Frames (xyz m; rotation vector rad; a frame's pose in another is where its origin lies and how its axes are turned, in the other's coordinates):
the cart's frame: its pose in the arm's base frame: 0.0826 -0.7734 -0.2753 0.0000 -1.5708 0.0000
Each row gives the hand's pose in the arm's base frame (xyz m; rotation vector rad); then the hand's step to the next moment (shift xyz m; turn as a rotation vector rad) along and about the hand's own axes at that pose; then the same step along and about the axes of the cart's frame.
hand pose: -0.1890 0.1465 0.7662 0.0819 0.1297 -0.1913
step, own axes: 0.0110 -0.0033 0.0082 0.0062 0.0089 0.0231
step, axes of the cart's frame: 0.0064 -0.0060 -0.0111 0.0226 0.0054 -0.0106
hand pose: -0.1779 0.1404 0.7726 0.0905 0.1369 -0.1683
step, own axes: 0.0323 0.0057 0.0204 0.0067 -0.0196 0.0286
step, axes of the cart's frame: 0.0159 -0.0017 -0.0351 0.0257 -0.0232 -0.0068
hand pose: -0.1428 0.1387 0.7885 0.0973 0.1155 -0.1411
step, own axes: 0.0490 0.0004 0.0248 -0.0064 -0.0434 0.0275
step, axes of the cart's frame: 0.0186 -0.0088 -0.0509 0.0241 -0.0448 0.0097
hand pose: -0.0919 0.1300 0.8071 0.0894 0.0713 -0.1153
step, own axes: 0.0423 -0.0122 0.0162 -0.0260 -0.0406 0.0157
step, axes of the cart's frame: 0.0118 -0.0183 -0.0415 0.0141 -0.0387 0.0295
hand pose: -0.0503 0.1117 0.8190 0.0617 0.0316 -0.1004
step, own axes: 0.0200 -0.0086 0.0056 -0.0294 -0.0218 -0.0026
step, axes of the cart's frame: 0.0044 -0.0109 -0.0192 -0.0029 -0.0186 0.0315
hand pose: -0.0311 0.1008 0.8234 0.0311 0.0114 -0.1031
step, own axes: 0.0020 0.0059 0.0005 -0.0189 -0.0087 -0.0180
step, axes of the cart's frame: 0.0007 0.0056 -0.0026 -0.0180 -0.0061 0.0199
